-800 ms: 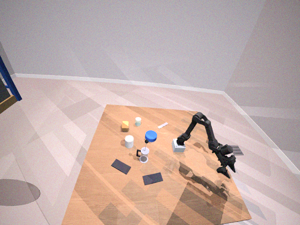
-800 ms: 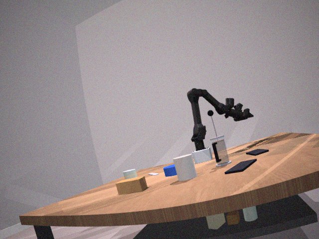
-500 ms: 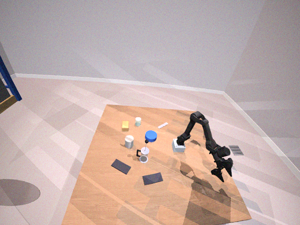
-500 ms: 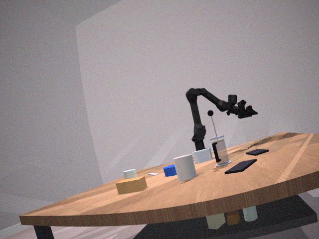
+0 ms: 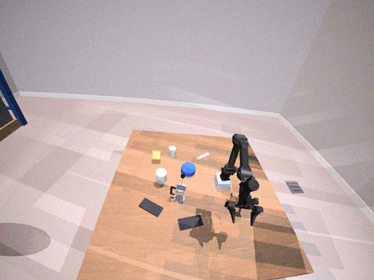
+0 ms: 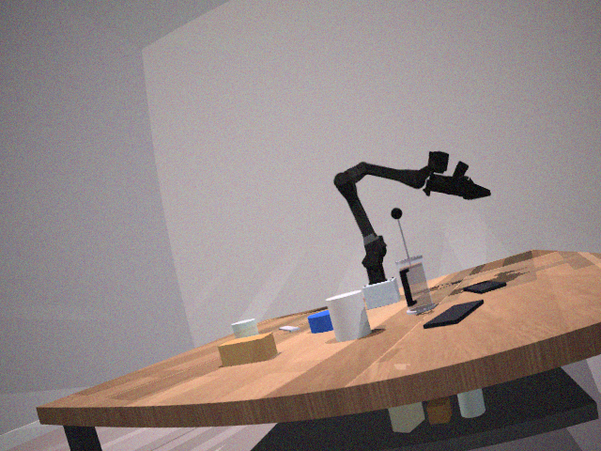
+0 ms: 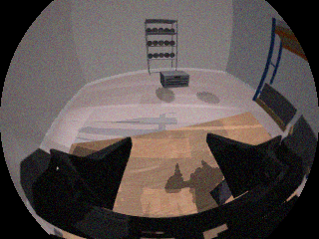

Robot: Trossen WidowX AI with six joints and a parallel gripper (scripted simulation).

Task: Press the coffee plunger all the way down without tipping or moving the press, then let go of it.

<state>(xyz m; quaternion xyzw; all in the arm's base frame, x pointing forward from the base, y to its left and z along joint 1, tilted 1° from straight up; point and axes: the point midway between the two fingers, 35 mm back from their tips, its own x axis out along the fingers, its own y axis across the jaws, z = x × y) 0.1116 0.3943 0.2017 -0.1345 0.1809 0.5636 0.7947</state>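
My gripper tip is 34 cm to the left of the glass coffee press, 25 cm short of it and 13 cm above it. From my gripper tip the other things lie so: white cylinder (51 cm to the right, 35 cm ahead, 20 cm below); tan box (74 cm to the right, 38 cm ahead, 23 cm below); blue block (58 cm to the right, 23 cm below, 13 cm ahead).
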